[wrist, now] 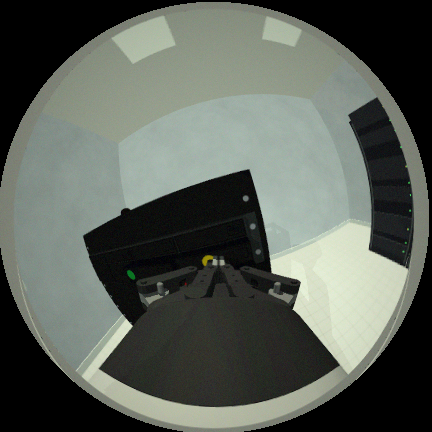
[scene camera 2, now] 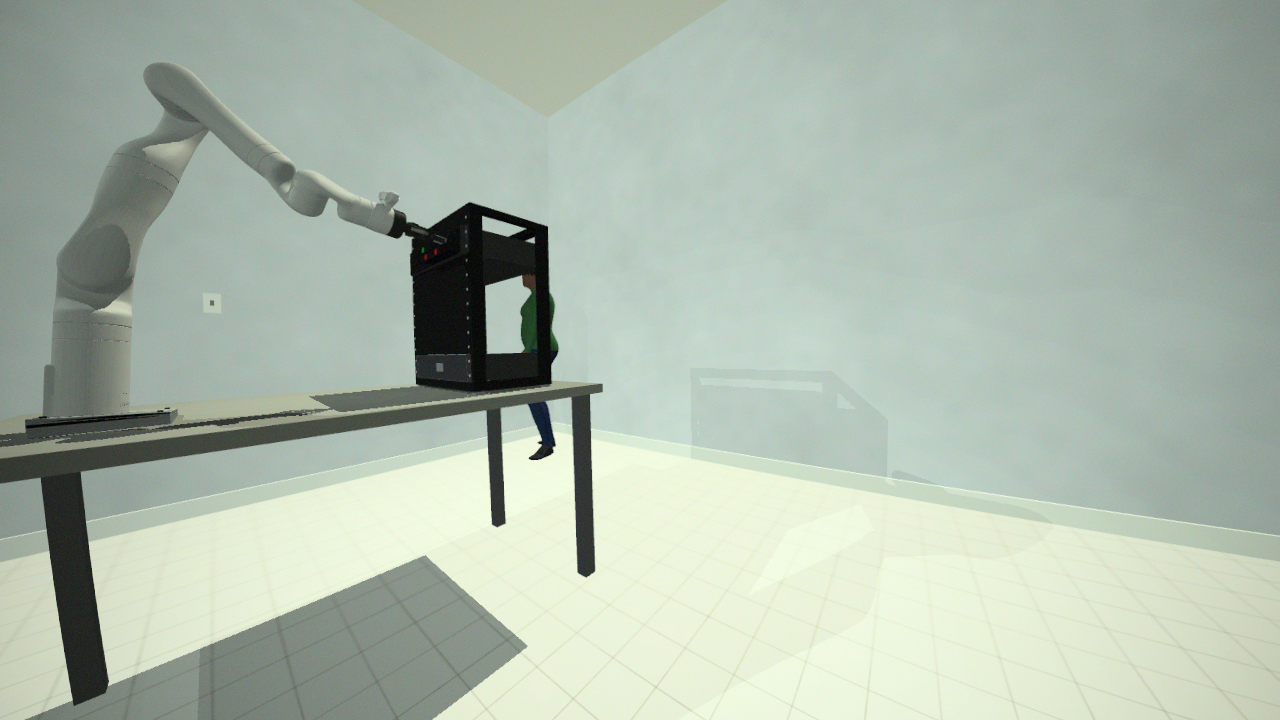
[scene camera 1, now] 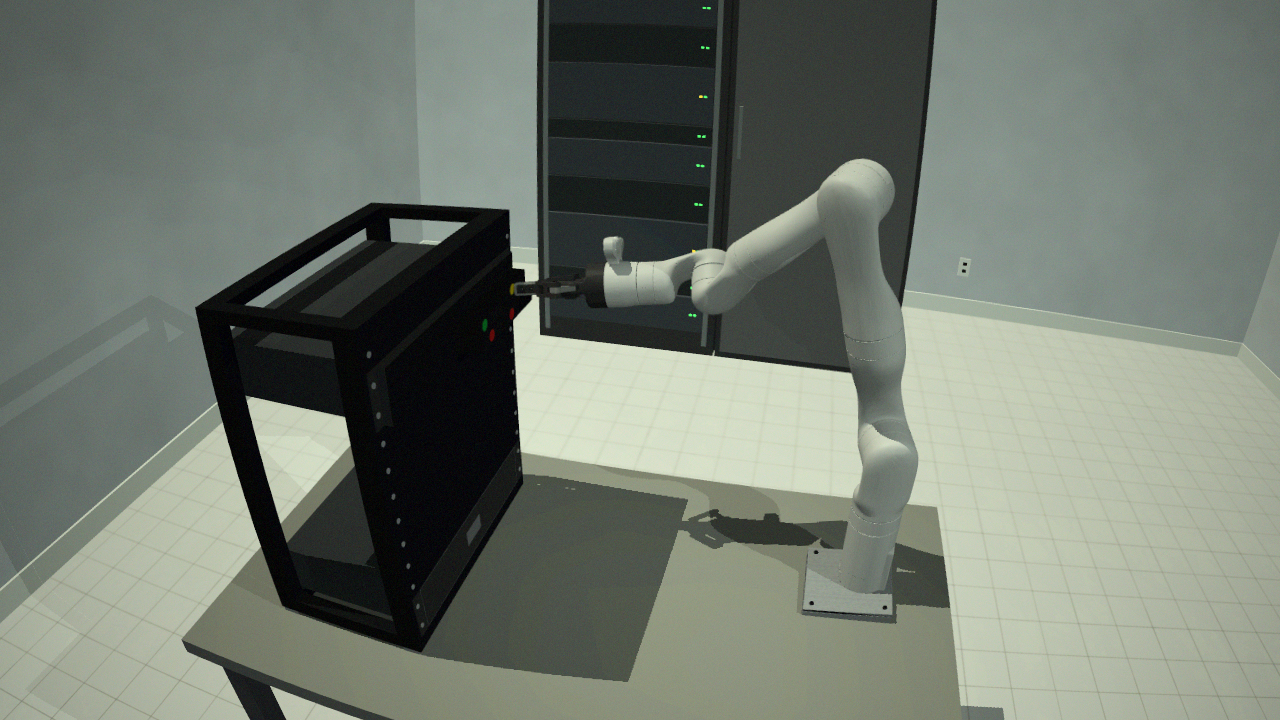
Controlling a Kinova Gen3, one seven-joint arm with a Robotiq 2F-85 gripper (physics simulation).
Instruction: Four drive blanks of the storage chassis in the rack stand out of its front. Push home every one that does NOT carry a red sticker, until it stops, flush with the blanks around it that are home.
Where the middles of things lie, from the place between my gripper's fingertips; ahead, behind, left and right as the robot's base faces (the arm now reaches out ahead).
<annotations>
I see the black rack [scene camera 1: 413,344] 19 cm to the left of my hand, 18 cm below it and 14 cm ahead of it.
</annotations>
